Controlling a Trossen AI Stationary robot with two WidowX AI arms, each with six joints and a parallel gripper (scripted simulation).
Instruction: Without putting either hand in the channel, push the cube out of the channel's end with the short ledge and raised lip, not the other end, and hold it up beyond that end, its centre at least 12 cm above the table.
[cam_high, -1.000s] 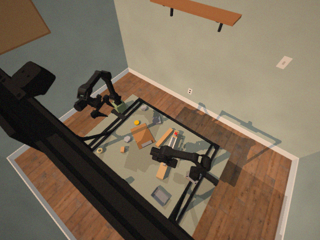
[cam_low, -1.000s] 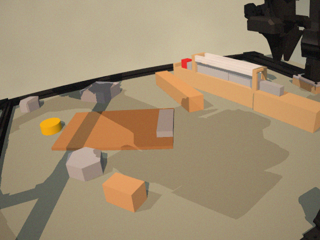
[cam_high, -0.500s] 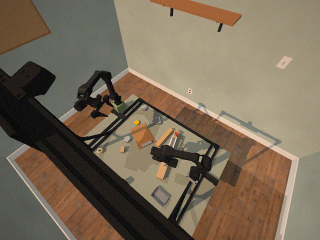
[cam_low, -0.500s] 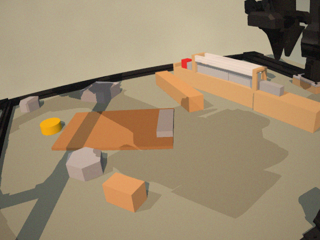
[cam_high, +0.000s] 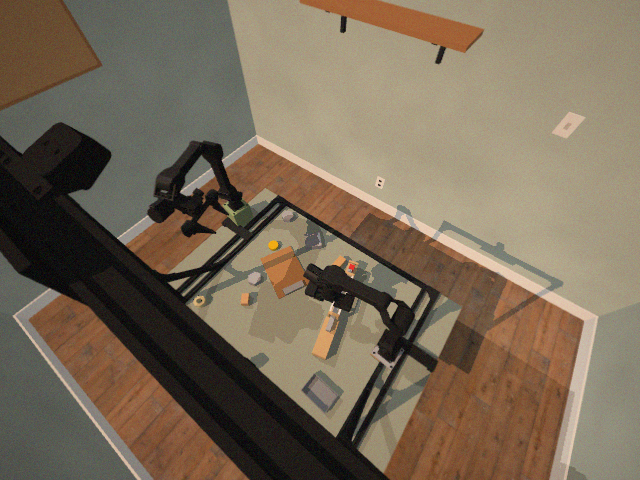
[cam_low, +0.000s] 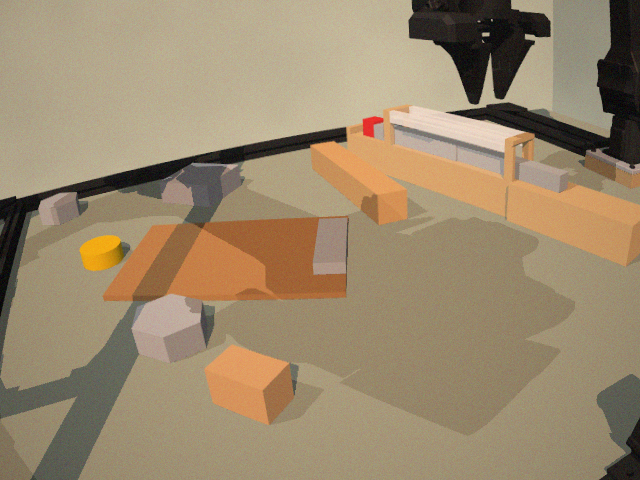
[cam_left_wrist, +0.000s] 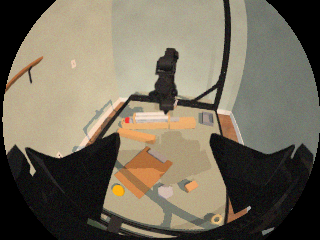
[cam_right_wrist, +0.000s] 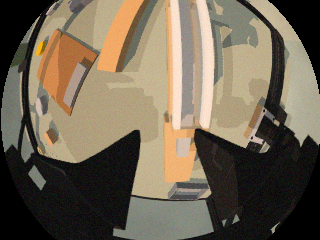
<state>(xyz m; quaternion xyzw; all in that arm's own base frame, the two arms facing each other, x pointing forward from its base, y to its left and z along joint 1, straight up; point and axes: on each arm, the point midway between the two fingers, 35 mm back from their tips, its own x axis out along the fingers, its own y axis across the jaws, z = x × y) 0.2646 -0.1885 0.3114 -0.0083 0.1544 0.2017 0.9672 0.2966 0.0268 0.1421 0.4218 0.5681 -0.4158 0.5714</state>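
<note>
Now: right hand 220 mm short of the red cube, 60 mm to the right of it and 110 mm above it. The rest, counted from my right hand: grey tray: 250 mm behind, 200 mm to the right, 160 mm below; channel: 80 mm ahead, 110 mm below; tan bar: 130 mm ahead, 120 mm to the left, 150 mm below.
</note>
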